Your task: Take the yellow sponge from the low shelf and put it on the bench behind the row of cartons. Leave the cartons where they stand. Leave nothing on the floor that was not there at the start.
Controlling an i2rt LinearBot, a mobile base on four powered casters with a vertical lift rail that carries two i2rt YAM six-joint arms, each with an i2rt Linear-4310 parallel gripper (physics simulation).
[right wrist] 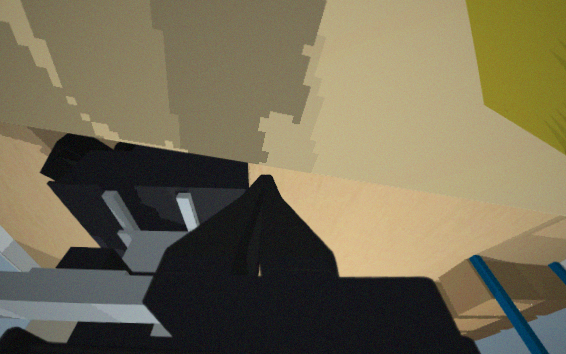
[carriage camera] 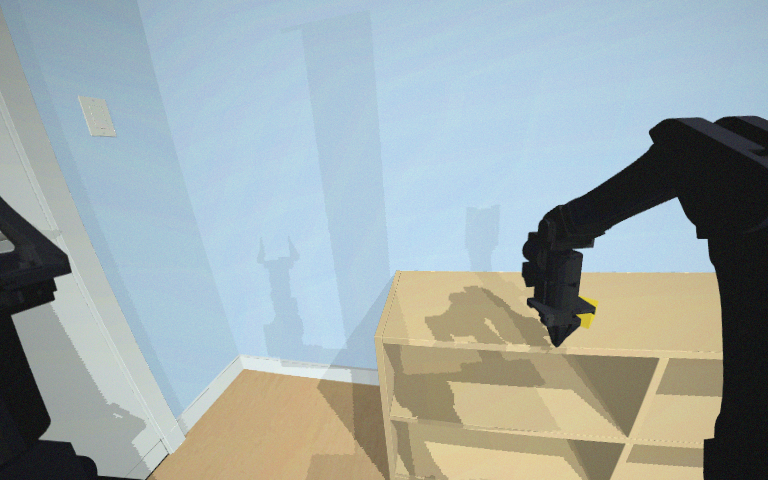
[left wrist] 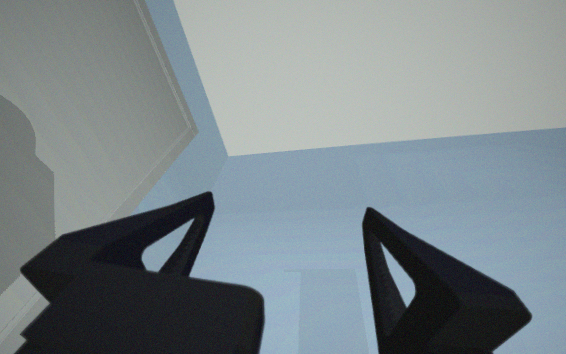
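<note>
The yellow sponge lies on top of the wooden shelf unit. In the carriage view it is partly hidden behind my right gripper; in the right wrist view it is cut off at the upper right. My right gripper points down over the shelf's front edge, its fingers shut together with nothing between them. The sponge is beside and behind the fingers, outside them. My left gripper is open and empty, pointing up towards the ceiling. Neither the bench nor the row of cartons can be made out with certainty.
The shelf unit's open compartments face the front. A blue wall stands behind it, and a white door frame is at the left. In the right wrist view, brown box-like shapes and a blue bar show at the lower right, beyond the wooden floor.
</note>
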